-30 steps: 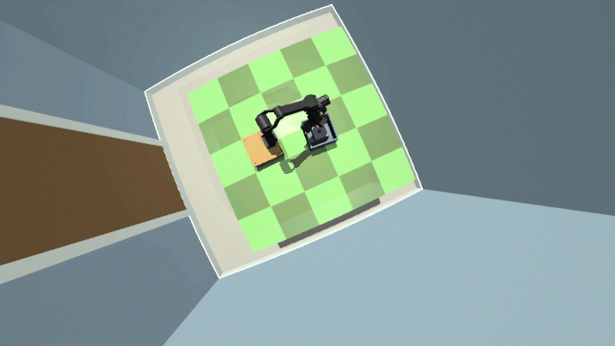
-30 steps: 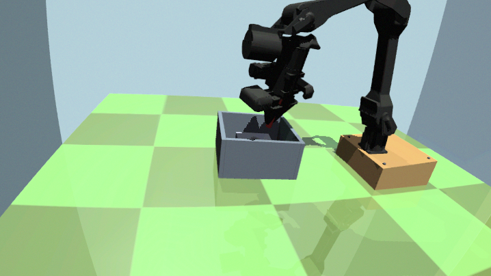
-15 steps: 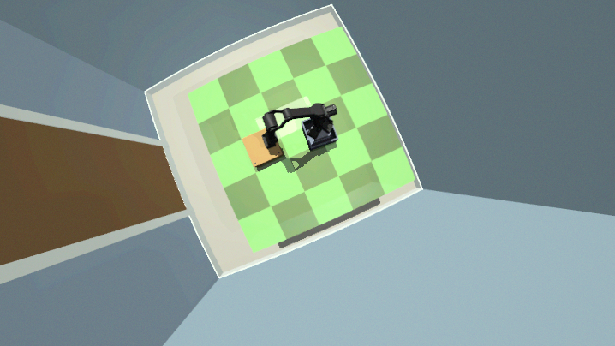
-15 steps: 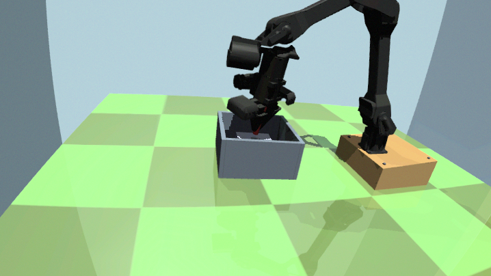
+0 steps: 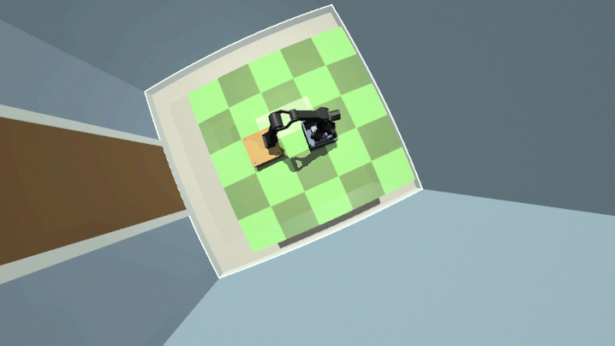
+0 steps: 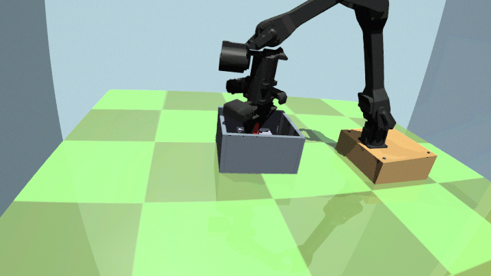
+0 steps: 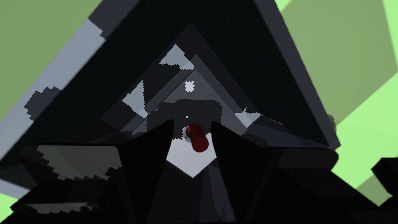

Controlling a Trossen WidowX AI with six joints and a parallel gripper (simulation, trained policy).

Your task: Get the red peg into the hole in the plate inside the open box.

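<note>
Right now my gripper tip is 1 cm past the red peg and 1 cm above it. The rest, counted from my gripper tip: light plate: 1 cm behind, 1 cm to the left, 2 cm below; grey box: 1 cm behind, 1 cm to the left, 4 cm below.
</note>
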